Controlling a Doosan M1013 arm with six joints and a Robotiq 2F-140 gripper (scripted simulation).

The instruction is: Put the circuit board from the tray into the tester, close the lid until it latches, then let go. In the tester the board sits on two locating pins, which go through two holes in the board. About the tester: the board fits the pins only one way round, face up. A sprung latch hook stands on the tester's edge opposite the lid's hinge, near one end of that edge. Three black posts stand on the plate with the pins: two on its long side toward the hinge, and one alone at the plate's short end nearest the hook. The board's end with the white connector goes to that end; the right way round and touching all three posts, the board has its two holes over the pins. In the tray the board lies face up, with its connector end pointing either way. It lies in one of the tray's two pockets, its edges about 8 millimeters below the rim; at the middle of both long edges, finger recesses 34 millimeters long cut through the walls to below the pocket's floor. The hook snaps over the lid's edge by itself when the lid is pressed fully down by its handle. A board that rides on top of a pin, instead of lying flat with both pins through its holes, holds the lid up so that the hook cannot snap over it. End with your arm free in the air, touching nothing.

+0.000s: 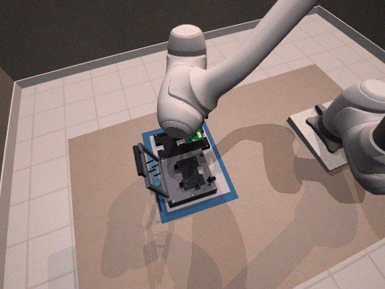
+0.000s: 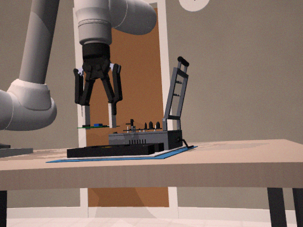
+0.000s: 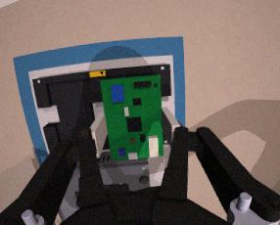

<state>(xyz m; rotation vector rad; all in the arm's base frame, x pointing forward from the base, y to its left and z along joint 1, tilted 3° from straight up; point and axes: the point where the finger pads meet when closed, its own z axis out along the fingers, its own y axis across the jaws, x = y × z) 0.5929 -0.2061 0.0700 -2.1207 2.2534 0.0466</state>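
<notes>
My hand is 230 mm to the right of the latch hook, 20 mm above it and 10 mm short of it. The rest, counted from my hand: green circuit board (20 mm below); lid (190 mm ahead, 160 mm to the left, 80 mm above).
</notes>
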